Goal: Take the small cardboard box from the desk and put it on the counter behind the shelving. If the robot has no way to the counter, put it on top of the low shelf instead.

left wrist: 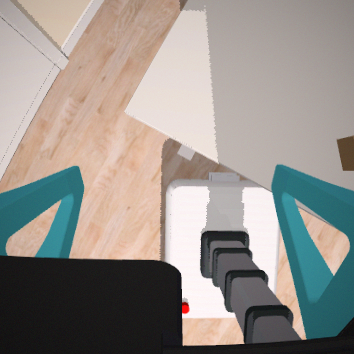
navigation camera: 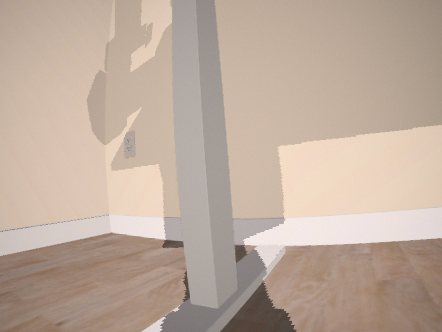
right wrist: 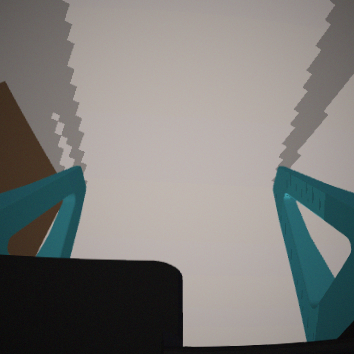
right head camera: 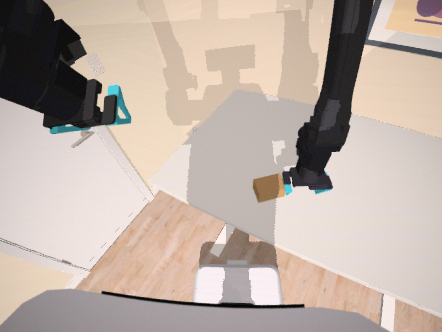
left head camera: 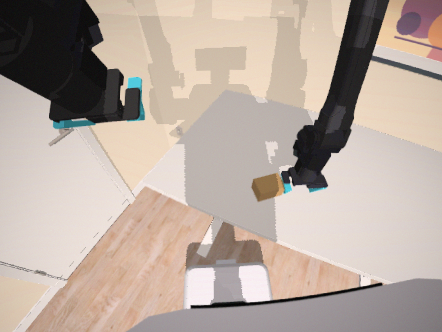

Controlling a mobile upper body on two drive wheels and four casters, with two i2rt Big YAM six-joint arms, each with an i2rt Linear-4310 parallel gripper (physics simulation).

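The small cardboard box sits on the pale desk, close to its near edge. Part of the box shows at the right edge of the left wrist view and at the left edge of the right wrist view. My right gripper is open and empty over the desk, just right of the box, with its left finger close to it. My left gripper is open and empty, far left of the box. I cannot make out the counter or low shelf.
A white panelled surface with a handle lies at the left, across a strip of wood floor. My white base is beside the desk. The navigation camera shows a grey desk leg ahead, before a wall.
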